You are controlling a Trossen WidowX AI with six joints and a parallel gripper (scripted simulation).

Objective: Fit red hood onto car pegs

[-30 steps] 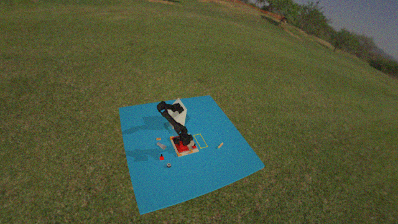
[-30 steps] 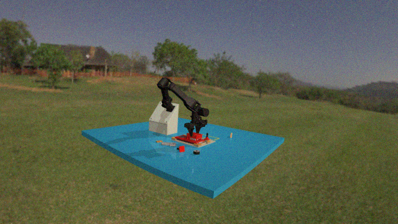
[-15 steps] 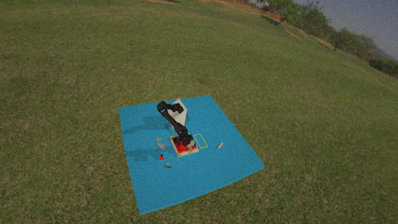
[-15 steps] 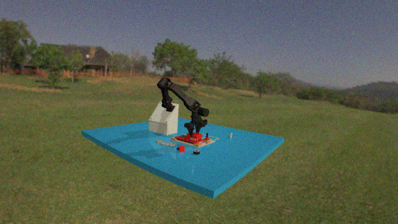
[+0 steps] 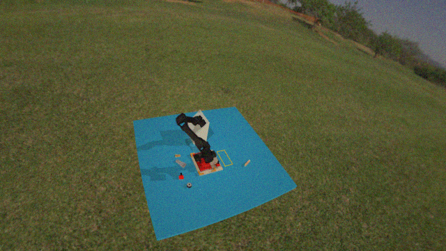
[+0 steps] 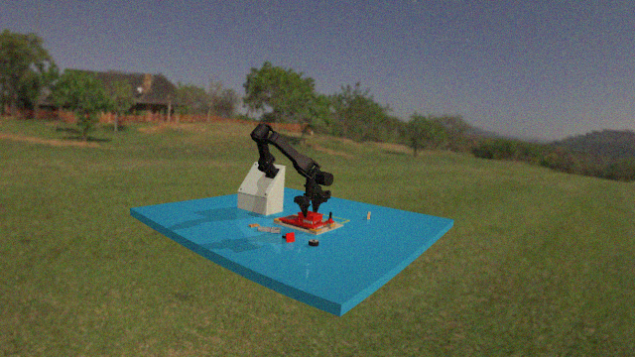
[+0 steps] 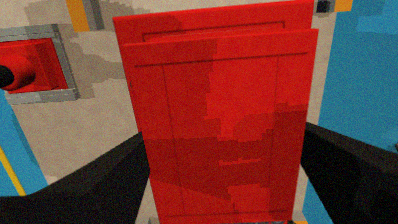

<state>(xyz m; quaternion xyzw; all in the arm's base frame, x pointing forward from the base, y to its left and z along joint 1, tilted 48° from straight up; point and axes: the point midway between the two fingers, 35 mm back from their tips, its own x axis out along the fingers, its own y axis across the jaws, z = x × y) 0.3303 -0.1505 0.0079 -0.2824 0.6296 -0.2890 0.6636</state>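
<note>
The red hood lies 1 cm above my gripper tip. The rest, counted from my gripper tip: grey piece (18 cm to the right, 8 cm behind, 5 cm below); beige jig (4 cm below, 3 cm to the left, 2 cm behind); dark wheel (20 cm to the right, 15 cm ahead, 4 cm below).
</note>
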